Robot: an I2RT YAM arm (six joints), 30 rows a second.
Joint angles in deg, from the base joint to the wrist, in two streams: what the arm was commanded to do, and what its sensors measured. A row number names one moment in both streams.
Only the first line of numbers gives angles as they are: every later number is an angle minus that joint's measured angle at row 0.
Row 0, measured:
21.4, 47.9, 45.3, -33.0, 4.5, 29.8
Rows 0 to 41, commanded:
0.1, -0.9, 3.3, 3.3, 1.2, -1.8
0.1, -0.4, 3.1, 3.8, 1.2, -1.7
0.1, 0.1, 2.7, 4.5, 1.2, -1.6
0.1, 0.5, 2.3, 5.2, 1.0, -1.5
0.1, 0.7, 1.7, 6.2, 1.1, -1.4
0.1, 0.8, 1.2, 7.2, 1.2, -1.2
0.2, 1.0, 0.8, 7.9, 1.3, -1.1
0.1, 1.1, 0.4, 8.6, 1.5, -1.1
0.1, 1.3, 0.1, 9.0, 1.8, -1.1
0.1, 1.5, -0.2, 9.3, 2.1, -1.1
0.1, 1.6, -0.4, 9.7, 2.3, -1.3
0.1, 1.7, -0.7, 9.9, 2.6, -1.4
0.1, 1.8, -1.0, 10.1, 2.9, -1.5
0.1, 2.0, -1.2, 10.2, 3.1, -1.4
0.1, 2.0, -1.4, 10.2, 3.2, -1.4
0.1, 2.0, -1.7, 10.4, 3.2, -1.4
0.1, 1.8, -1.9, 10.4, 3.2, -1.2
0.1, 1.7, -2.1, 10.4, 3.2, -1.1
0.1, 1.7, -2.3, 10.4, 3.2, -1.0
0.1, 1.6, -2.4, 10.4, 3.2, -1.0
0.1, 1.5, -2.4, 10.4, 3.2, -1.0
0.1, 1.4, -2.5, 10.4, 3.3, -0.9
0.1, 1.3, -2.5, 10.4, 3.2, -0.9
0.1, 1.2, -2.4, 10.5, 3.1, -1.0
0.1, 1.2, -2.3, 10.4, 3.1, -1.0
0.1, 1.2, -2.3, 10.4, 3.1, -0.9
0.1, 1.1, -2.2, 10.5, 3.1, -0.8
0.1, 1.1, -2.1, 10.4, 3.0, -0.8
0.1, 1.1, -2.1, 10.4, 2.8, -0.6
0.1, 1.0, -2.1, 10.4, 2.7, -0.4
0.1, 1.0, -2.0, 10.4, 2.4, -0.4
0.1, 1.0, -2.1, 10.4, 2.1, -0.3
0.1, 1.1, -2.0, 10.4, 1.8, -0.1
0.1, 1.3, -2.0, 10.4, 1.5, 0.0
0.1, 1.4, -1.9, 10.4, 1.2, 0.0
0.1, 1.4, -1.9, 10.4, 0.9, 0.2
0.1, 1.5, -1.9, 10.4, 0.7, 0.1
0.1, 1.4, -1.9, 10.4, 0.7, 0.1
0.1, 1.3, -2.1, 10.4, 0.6, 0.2
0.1, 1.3, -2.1, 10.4, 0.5, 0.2
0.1, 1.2, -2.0, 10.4, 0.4, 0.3
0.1, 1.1, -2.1, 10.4, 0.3, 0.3
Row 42, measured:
-0.1, 1.9, -2.6, 3.4, 1.9, 0.0
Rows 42 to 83, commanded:
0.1, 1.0, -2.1, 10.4, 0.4, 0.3
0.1, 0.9, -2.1, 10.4, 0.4, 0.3
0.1, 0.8, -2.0, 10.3, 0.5, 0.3
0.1, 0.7, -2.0, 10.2, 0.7, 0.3
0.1, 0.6, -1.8, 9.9, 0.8, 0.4
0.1, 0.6, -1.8, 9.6, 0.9, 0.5
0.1, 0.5, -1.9, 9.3, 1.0, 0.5
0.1, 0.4, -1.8, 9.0, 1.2, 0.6
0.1, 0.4, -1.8, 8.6, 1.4, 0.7
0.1, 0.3, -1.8, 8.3, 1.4, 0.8
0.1, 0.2, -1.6, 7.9, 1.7, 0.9
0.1, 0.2, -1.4, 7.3, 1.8, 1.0
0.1, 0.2, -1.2, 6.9, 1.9, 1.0
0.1, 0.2, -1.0, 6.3, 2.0, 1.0
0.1, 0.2, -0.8, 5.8, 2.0, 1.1
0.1, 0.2, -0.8, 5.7, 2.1, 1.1
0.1, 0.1, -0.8, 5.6, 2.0, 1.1
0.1, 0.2, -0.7, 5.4, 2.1, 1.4
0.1, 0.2, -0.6, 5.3, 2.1, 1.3
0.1, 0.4, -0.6, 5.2, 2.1, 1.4
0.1, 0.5, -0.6, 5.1, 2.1, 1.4
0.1, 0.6, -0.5, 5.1, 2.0, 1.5
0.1, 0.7, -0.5, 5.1, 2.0, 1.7
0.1, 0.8, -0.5, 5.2, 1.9, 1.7
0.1, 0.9, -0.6, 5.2, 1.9, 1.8
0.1, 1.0, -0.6, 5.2, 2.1, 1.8
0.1, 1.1, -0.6, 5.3, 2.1, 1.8
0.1, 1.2, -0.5, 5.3, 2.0, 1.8
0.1, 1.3, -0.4, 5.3, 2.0, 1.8
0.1, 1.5, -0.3, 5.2, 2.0, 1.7
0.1, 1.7, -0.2, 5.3, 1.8, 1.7
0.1, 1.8, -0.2, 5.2, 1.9, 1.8
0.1, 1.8, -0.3, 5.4, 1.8, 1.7
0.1, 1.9, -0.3, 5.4, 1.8, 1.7
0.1, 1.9, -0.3, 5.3, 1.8, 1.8
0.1, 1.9, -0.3, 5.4, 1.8, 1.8
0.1, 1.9, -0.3, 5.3, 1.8, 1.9
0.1, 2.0, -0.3, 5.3, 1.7, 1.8
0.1, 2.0, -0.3, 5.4, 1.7, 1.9
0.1, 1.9, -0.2, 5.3, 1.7, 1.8
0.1, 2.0, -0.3, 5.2, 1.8, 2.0
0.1, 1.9, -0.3, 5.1, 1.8, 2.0
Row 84, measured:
0.0, 1.9, -2.4, 2.5, 1.7, 1.3
